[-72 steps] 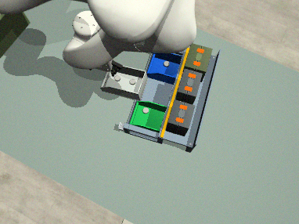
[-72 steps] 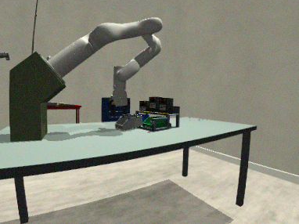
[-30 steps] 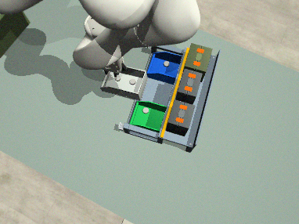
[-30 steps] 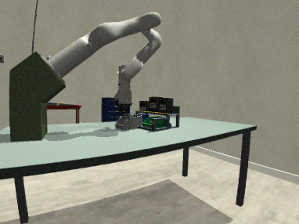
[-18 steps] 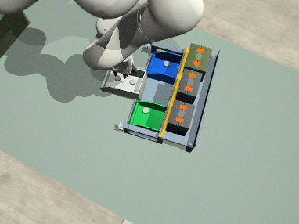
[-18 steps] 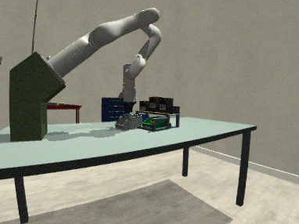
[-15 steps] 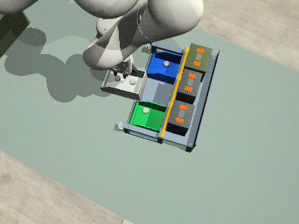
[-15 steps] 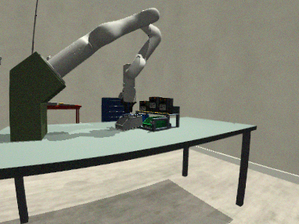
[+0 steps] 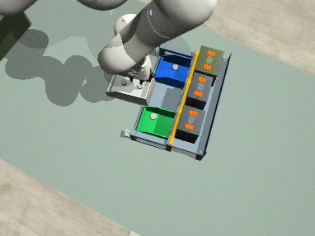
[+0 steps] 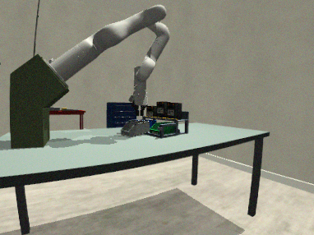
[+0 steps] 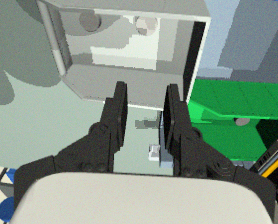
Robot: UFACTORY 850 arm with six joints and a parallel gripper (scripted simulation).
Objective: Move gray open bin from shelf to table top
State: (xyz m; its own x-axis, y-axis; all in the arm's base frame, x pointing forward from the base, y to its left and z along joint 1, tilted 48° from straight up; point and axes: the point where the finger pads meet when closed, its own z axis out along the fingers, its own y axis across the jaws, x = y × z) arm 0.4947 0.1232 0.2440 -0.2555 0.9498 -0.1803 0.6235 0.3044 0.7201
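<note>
Now: the gray open bin 30 mm behind my hand, 10 mm to the right of it and 100 mm below it. Also, from my hand: yellow rail: 160 mm ahead, 70 mm to the left, 40 mm below; then blue bin: 80 mm ahead, 150 mm to the left, 110 mm below; then green bin: 160 mm ahead, 60 mm to the right, 110 mm below.
</note>
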